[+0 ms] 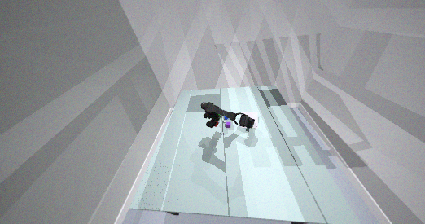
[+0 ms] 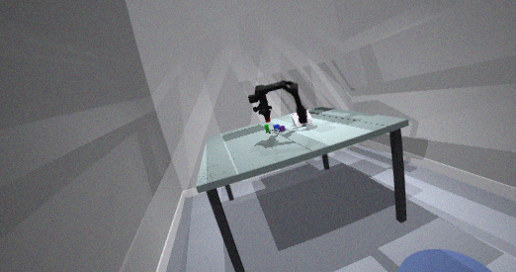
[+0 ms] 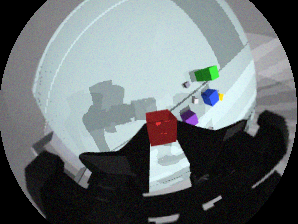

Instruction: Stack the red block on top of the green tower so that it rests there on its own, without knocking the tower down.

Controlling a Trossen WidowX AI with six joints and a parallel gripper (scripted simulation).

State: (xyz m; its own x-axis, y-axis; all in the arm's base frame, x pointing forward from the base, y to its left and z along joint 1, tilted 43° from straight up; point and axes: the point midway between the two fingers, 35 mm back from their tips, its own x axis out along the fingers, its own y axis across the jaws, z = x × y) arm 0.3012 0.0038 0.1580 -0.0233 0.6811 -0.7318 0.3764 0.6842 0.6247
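Now: the blue block 19 cm to the right of my gripper tip, 11 cm below it and 8 cm behind it. From my gripper tip the other things lie so: red block: 1 cm above; purple block: 11 cm below, 11 cm behind, 8 cm to the right.
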